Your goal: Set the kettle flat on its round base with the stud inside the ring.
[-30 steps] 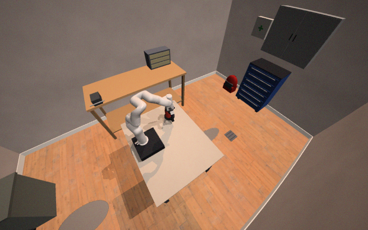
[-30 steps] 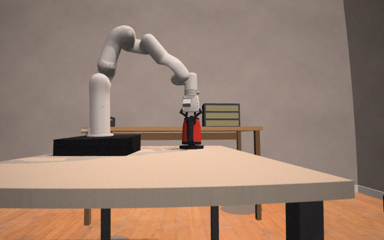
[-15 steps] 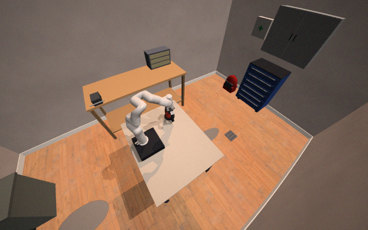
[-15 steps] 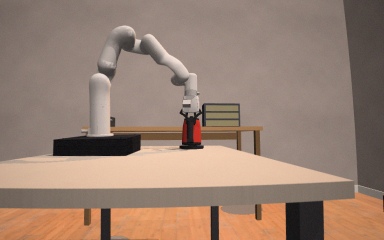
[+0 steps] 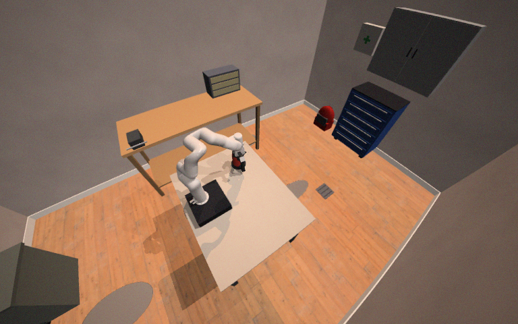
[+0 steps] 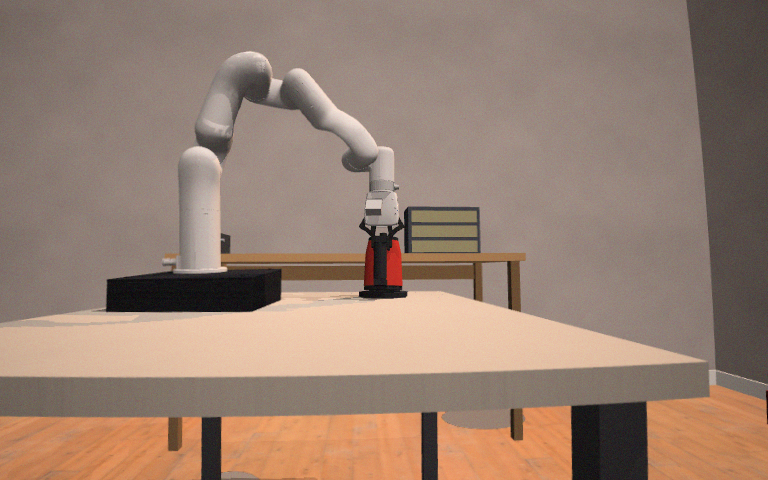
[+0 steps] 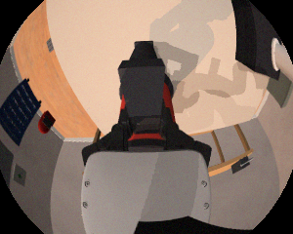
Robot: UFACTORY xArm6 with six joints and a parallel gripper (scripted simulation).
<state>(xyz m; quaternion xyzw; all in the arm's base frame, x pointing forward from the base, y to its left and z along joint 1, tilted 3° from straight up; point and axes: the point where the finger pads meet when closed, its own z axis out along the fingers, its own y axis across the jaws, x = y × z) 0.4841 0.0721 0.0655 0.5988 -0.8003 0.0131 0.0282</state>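
The red kettle is 10 mm ahead of my hand, 30 mm to the left of it and 50 mm below it. Also, from my hand: black round base 20 mm ahead, 60 mm to the left, 150 mm below.
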